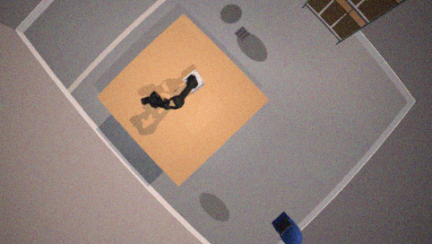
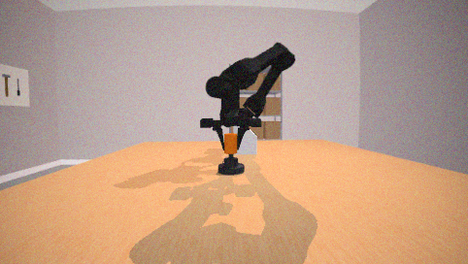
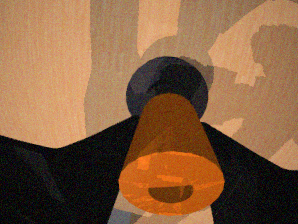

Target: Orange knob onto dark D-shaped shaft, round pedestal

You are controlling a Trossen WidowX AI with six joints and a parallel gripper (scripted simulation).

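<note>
The orange knob lies 2 cm above my gripper tip. From my gripper tip the other things lie so: pedestal (4 cm below).
</note>
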